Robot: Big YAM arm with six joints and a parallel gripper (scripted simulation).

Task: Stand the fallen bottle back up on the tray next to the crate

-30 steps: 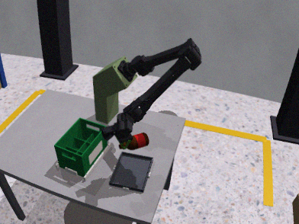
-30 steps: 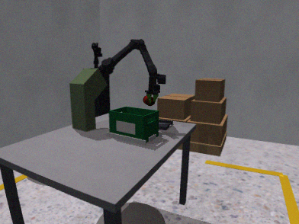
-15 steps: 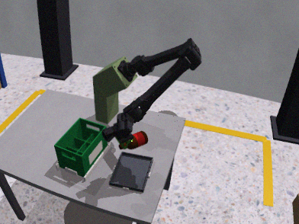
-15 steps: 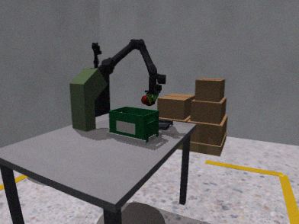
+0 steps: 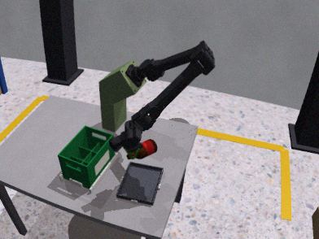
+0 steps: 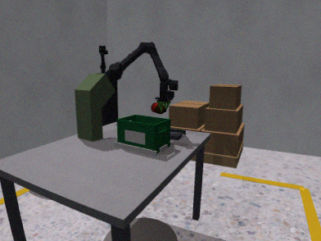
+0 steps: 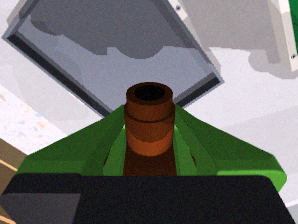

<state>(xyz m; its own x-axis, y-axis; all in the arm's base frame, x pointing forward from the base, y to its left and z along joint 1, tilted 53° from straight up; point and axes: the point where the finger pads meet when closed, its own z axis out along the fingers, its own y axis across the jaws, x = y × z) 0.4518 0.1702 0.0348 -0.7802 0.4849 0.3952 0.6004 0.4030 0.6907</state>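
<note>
Now: the brown bottle 40 mm behind my hand and 30 mm to the left of it. The rest, counted from my hand: green crate 260 mm to the right, 110 mm below, 20 mm behind; then dark tray 180 mm below, 50 mm to the left.
</note>
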